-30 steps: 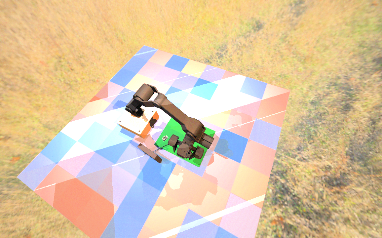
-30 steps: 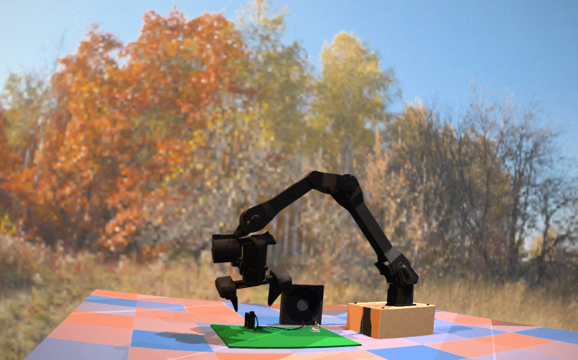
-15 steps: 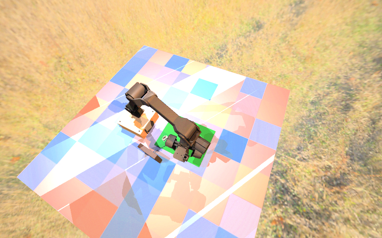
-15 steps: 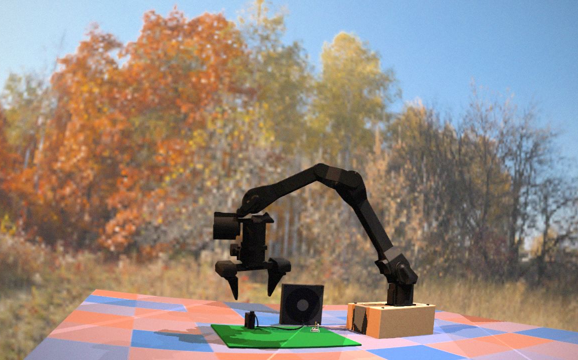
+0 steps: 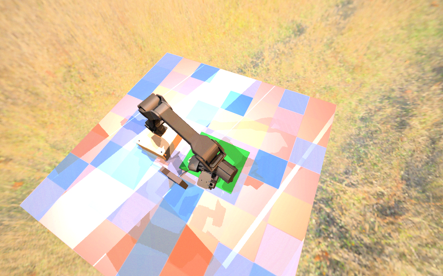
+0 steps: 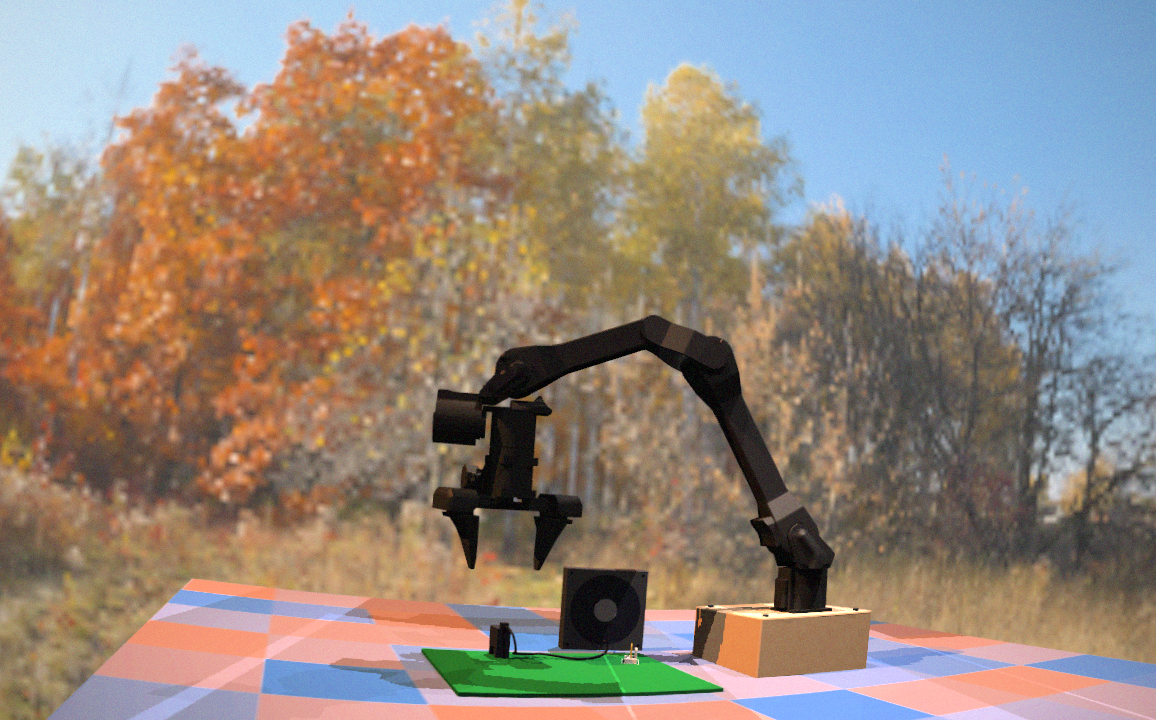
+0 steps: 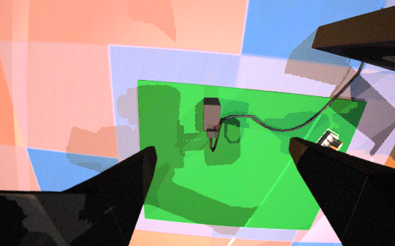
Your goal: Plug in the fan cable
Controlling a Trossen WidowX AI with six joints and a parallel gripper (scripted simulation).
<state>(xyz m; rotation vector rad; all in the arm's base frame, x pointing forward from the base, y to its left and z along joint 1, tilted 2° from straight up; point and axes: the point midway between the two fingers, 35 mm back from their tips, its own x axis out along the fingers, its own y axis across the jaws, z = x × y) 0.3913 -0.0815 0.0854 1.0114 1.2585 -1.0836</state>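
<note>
The dark plug lies 10 mm to the left of my gripper tip and 100 mm below it. Also, from my gripper tip: four-pin header 170 mm behind, 30 mm to the left, 120 mm below; black fan 170 mm behind, 80 mm to the right, 60 mm below; green board 60 mm behind, 100 mm to the left, 130 mm below.
</note>
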